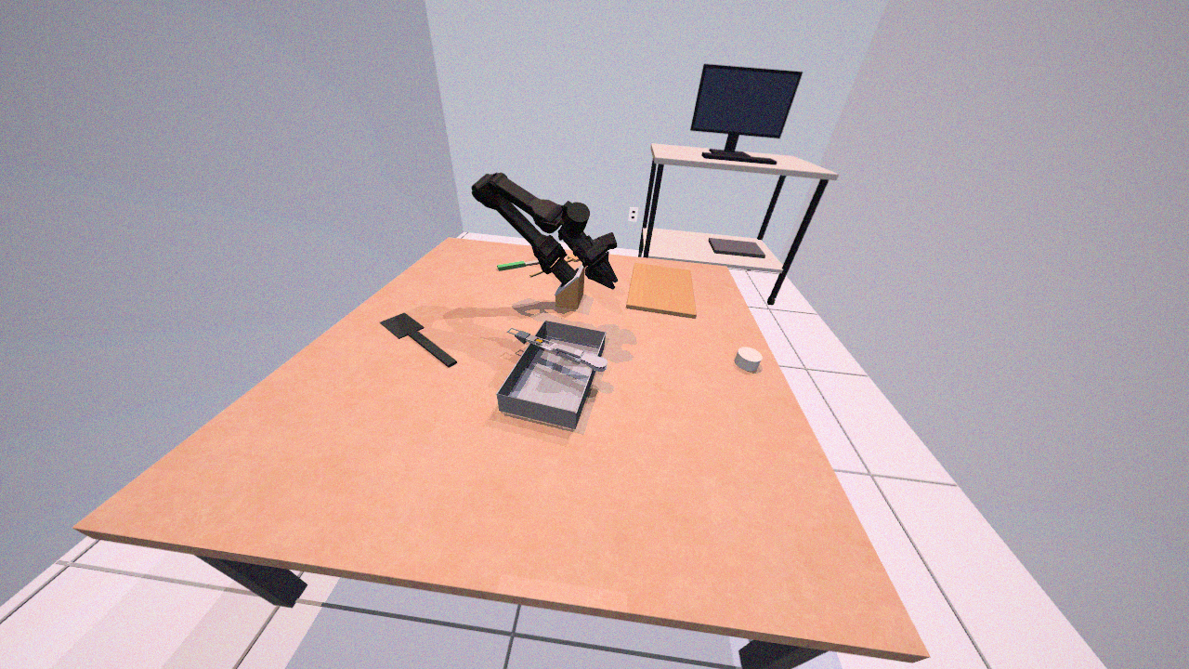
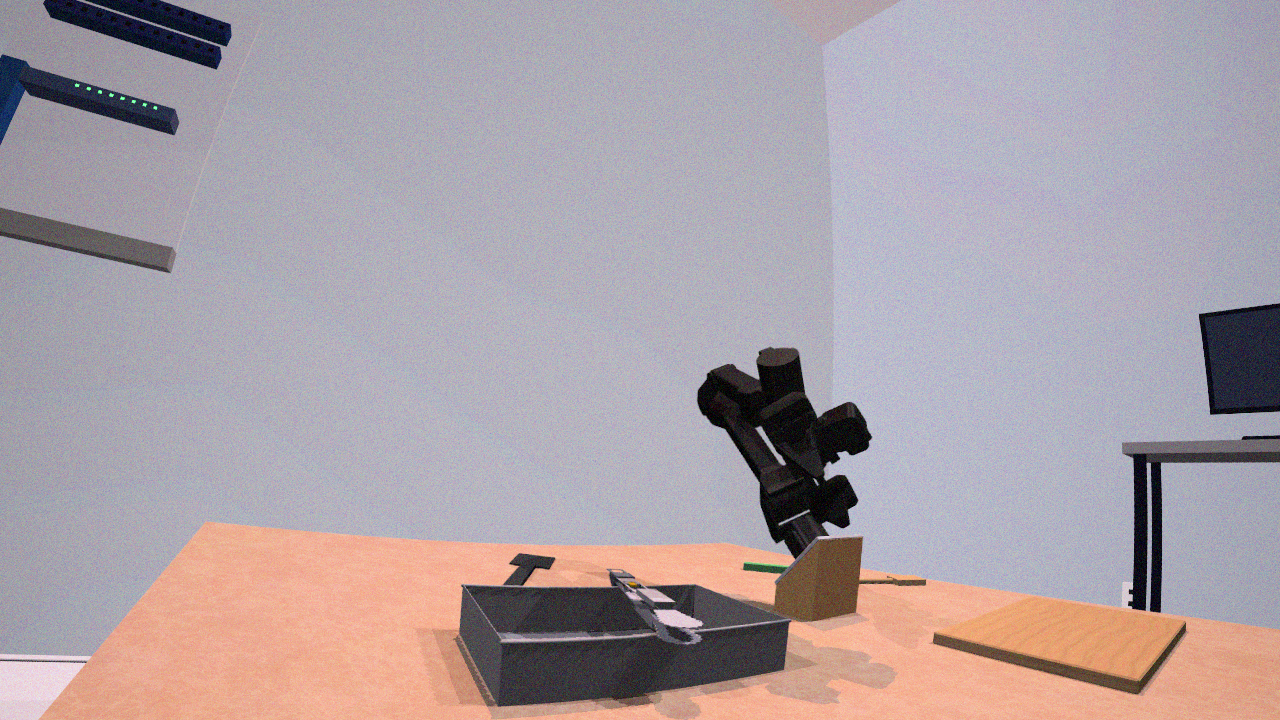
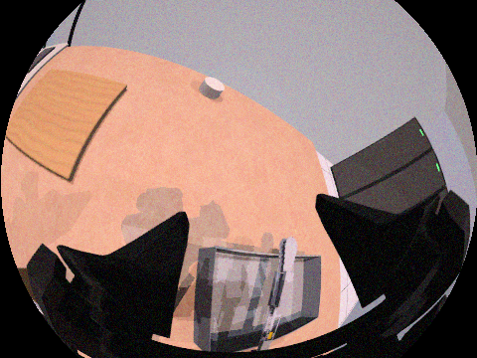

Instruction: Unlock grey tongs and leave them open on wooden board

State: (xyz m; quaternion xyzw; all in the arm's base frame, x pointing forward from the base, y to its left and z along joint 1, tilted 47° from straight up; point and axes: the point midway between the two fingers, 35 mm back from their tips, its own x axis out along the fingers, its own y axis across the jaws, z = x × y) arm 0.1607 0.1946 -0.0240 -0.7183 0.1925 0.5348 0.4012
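My gripper tip is now 15 cm short of the yellow lock mark, 16 cm to the left of it and 12 cm above it. From my gripper tip the other things lie so: small white cylinder (1 cm behind, 40 cm to the left, 17 cm below); wooden board (38 cm behind, 13 cm to the left, 18 cm below); roasting tin (20 cm ahead, 10 cm to the right, 16 cm below).
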